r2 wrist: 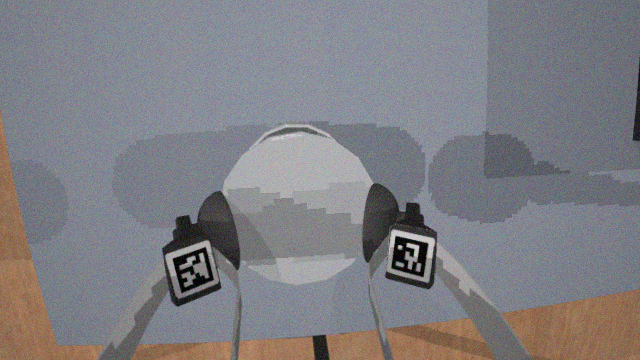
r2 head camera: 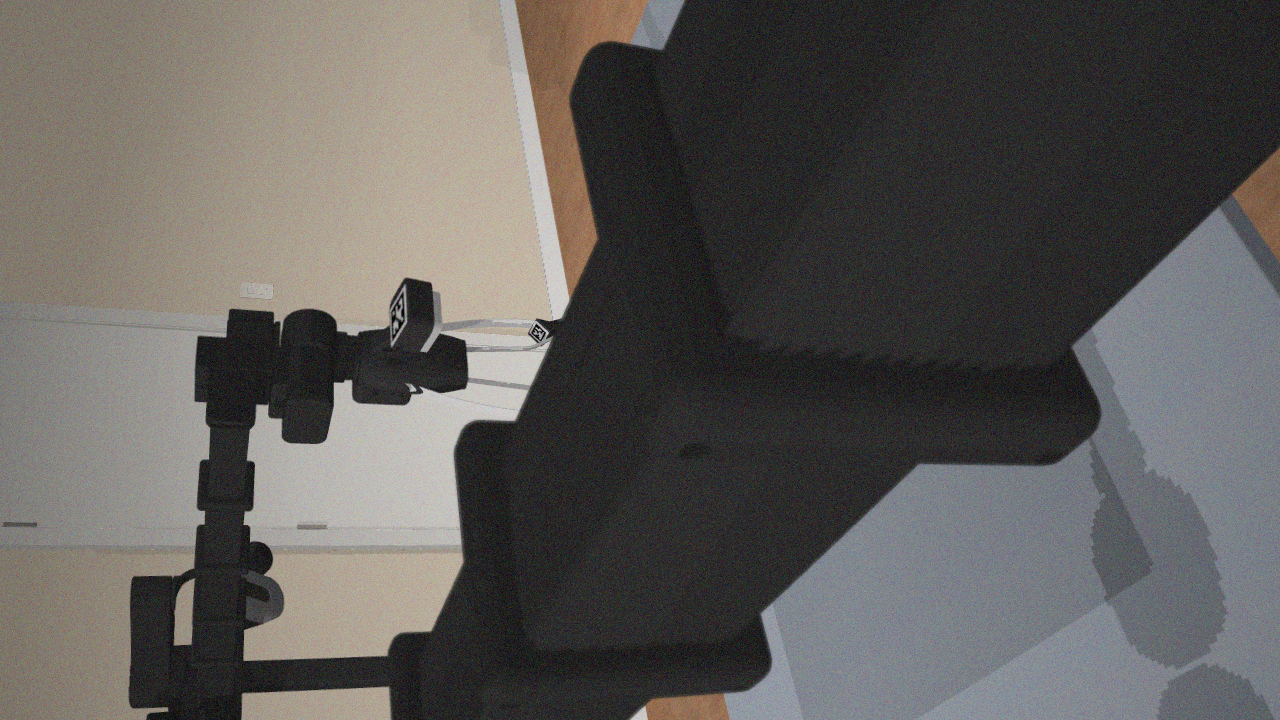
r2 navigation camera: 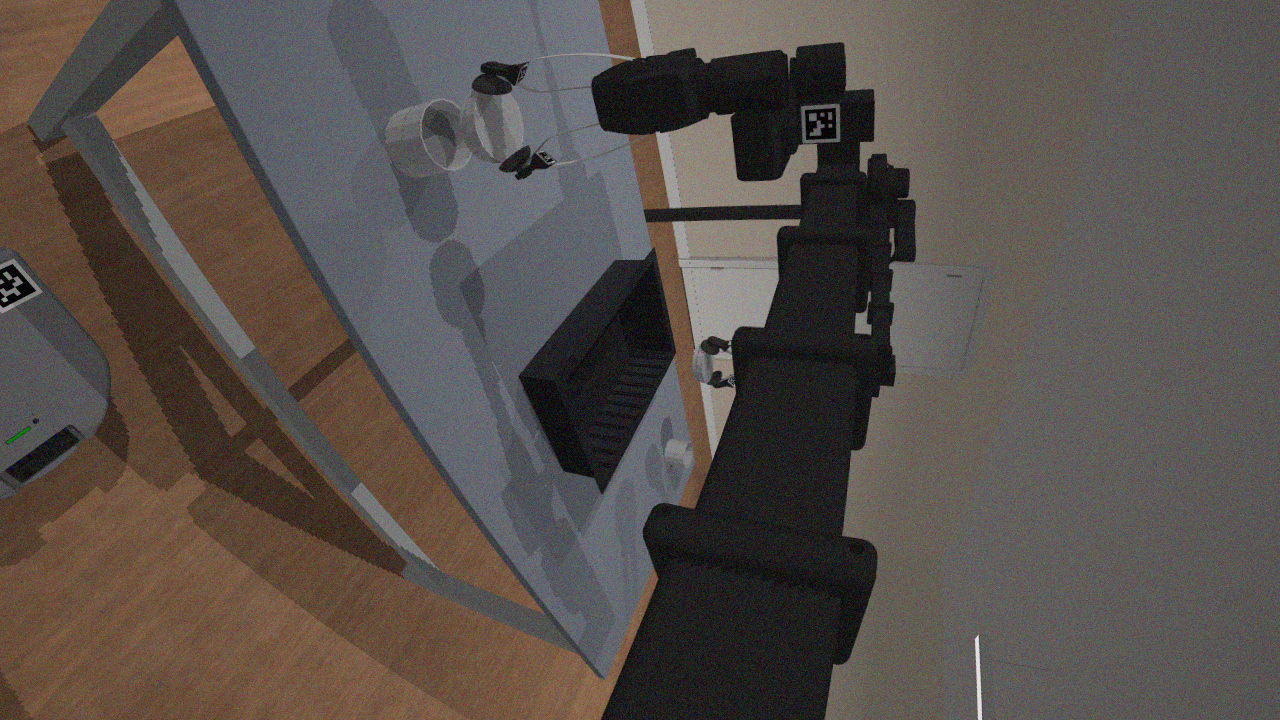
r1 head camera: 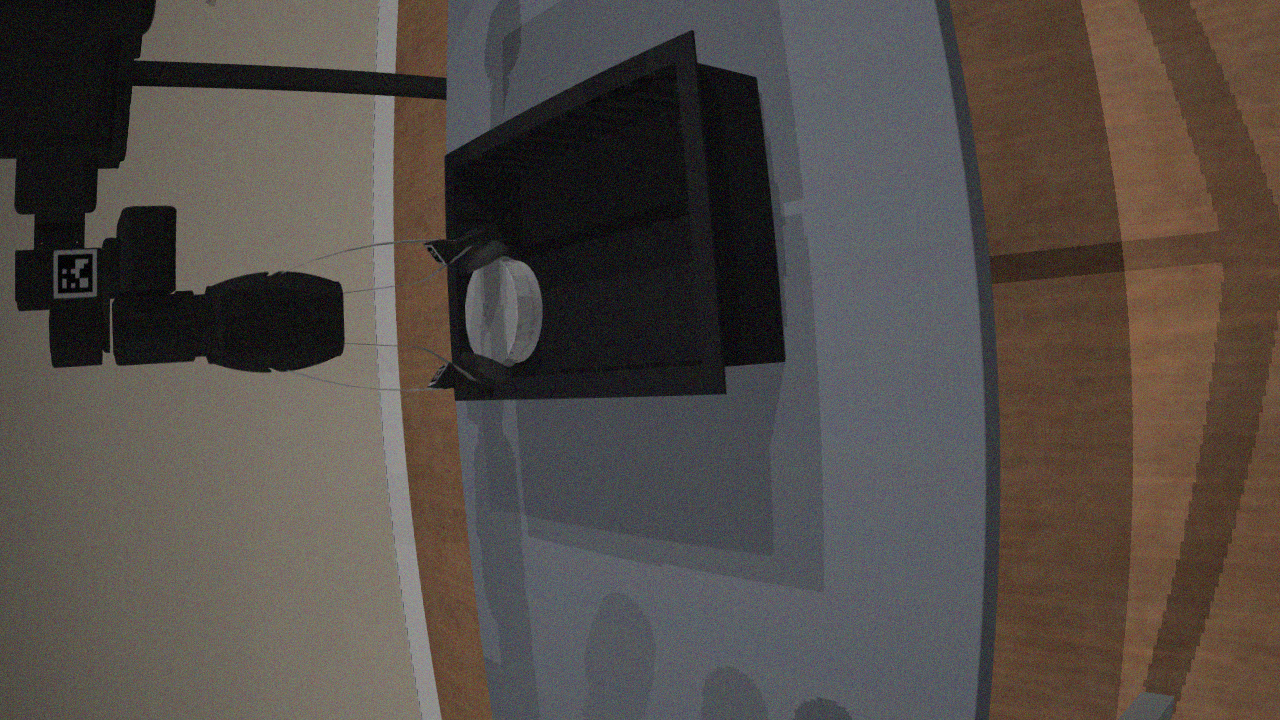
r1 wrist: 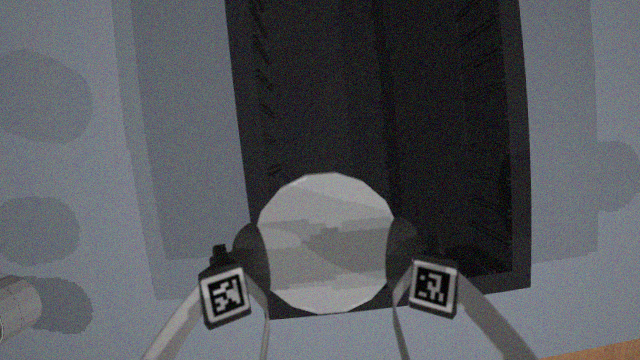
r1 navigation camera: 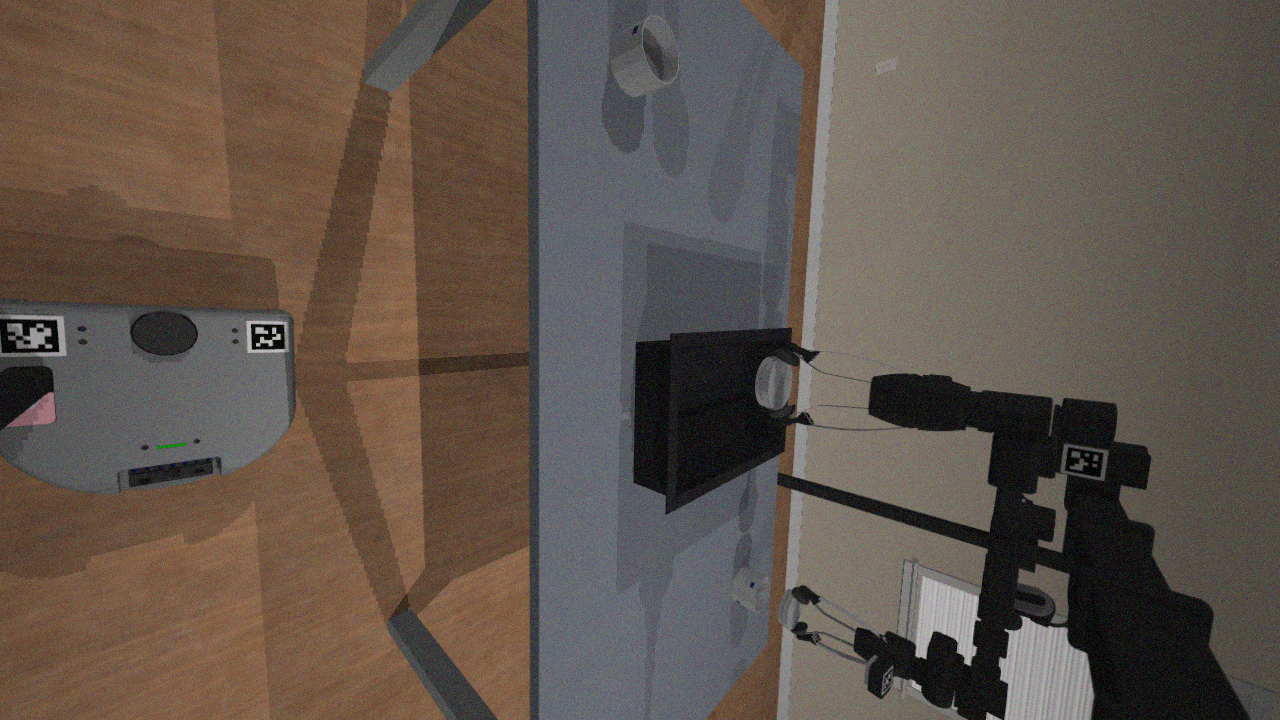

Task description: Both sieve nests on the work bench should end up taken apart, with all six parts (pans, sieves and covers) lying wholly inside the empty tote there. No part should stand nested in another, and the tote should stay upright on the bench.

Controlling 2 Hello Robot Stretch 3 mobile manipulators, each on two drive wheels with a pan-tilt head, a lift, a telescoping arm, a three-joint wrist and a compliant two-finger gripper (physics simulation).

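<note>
r1's gripper (r1 head camera: 484, 310) (r1 navigation camera: 782, 385) (r1 wrist: 327, 250) is shut on a round whitish cover (r1 head camera: 528, 313) (r1 navigation camera: 770, 385) (r1 wrist: 326, 200), held above one end of the black tote (r1 head camera: 747, 223) (r1 navigation camera: 651, 411) (r1 wrist: 521, 150) (r2 navigation camera: 581, 313). The tote stands upright on the bench. r2's gripper (r1 navigation camera: 796, 610) (r2 navigation camera: 503, 122) (r2 wrist: 301, 225) is shut on another round cover (r2 navigation camera: 490, 125) (r2 wrist: 300, 165), held above and beside an open cylinder (r1 navigation camera: 750, 588) (r2 navigation camera: 407, 138); in the r2 wrist view the cover hides most of it. Another open cylinder (r1 navigation camera: 635, 67) (r2 navigation camera: 677, 454) (r1 wrist: 17, 302) stands beyond the tote's other end. Whether the cylinders hold nested parts is unclear.
The grey-blue bench (r1 head camera: 895, 268) (r1 navigation camera: 572, 268) (r2 navigation camera: 331, 205) runs along a wall. r2's dark telescoping arm (r2 head camera: 805, 358) (r2 navigation camera: 769, 429) covers much of r2's head view. r1's wrist and arm (r2 head camera: 223, 501) show behind it. A robot base (r1 navigation camera: 179, 394) (r2 navigation camera: 44, 385) stands on the wooden floor.
</note>
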